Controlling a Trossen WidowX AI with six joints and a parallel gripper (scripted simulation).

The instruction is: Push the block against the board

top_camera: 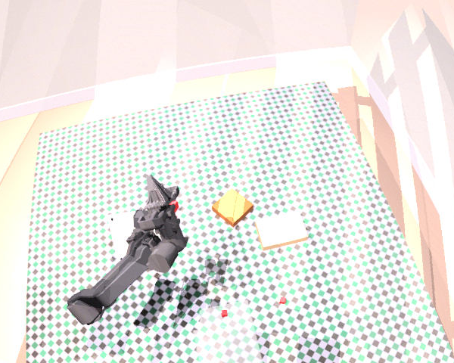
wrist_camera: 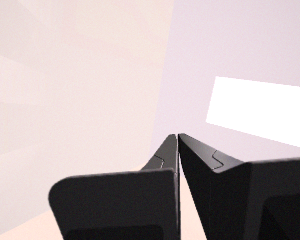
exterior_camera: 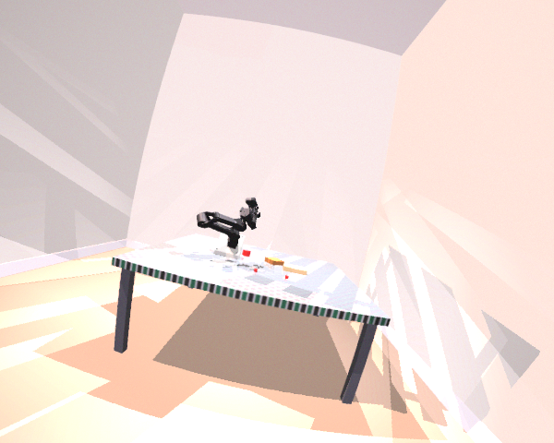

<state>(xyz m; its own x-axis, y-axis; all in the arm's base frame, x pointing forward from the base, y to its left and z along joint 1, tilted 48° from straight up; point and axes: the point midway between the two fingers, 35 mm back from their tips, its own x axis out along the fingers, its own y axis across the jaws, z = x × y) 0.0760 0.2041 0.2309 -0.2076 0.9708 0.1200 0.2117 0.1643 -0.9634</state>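
Now: gripper tip 40 cm above the orange square block, 21 cm short of it and 12 cm to the right of it. Also, from my gripper tip: red cube: 40 cm below, 16 cm to the left; pale tan board: 40 cm below, 35 cm ahead, 1 cm to the left.
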